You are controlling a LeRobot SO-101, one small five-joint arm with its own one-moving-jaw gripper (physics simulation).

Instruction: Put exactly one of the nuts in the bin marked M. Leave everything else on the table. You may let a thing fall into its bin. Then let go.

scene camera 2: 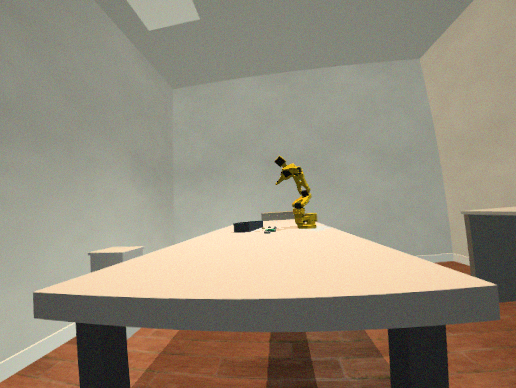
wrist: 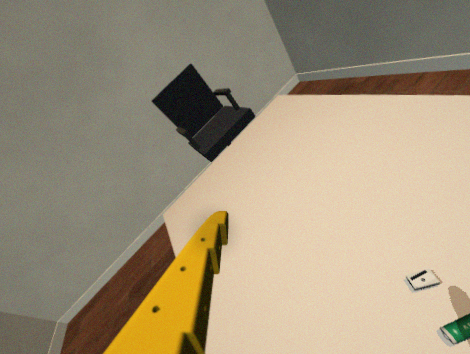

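Seen in the pictures: hand, its tool point: [scene camera 2: 282, 169] [wrist: 227, 223]; arm's base, origin of its link: [scene camera 2: 302, 227].
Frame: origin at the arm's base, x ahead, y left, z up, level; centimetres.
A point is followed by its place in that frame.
Note:
My gripper [scene camera 2: 278, 181] is held high above the far part of the table and is empty. In the wrist view its one notched yellow jaw [wrist: 172, 295] {x 6.9, y 13.5, z 29.1 cm} shows at the lower left; the moving jaw is out of the picture, so the gripper is fully open. A dark bin-like box [scene camera 2: 247, 226] {x 27.6, y 5.4, z 2.9 cm} stands on the table left of the arm base; no M can be read on it. Small items [scene camera 2: 270, 230] {x 16.1, y 10.0, z 0.8 cm} lie between the box and the base, too small to tell whether any is a nut. No nut can be made out in the wrist view.
In the wrist view a green cylinder [wrist: 457, 330] {x 14.8, y 9.8, z 1.4 cm} with lettering lies at the lower right edge, and a small white flat piece [wrist: 423, 280] {x 17.3, y 13.7, z 1.1 cm} with a dark bar lies near it on the table [wrist: 320, 200] {x 20.2, y 30.9, z 0.0 cm}. A black chair [wrist: 200, 110] stands beyond the table edge.

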